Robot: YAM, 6 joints.
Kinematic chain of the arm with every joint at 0, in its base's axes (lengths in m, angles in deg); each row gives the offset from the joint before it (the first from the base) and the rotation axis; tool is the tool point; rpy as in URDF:
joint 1: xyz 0 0 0.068 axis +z
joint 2: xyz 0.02 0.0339 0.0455 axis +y
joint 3: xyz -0.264 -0.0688 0 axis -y
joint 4: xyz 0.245 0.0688 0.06 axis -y
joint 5: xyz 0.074 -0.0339 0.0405 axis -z
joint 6: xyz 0.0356 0 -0.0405 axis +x
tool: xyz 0 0 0 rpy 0 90 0
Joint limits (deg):
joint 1: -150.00..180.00
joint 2: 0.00..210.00
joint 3: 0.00..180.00
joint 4: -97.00..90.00
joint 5: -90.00..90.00
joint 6: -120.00..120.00
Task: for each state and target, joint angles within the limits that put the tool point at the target. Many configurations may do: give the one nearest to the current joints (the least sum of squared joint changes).
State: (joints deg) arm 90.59 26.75 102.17 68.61 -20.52 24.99
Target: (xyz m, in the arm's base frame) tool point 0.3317 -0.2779 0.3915
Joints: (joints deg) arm 141.45 5.70 101.10 77.43 -17.36 24.99
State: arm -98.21 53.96 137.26 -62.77 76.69 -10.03
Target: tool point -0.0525 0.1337 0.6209
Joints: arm -82.50 54.18 146.47 -54.14 76.32 -10.03
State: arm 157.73 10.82 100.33 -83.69 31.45 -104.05
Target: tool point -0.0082 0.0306 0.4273
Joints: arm 151.24 36.83 81.66 -80.97 39.99 -104.05
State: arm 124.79 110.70 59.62 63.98 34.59 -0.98
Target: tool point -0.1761 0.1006 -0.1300
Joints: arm 154.98 159.32 34.16 50.10 27.94 -0.98
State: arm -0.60 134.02 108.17 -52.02 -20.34 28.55
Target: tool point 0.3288 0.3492 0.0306
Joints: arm 45.07 149.28 109.38 -46.86 -22.89 28.55
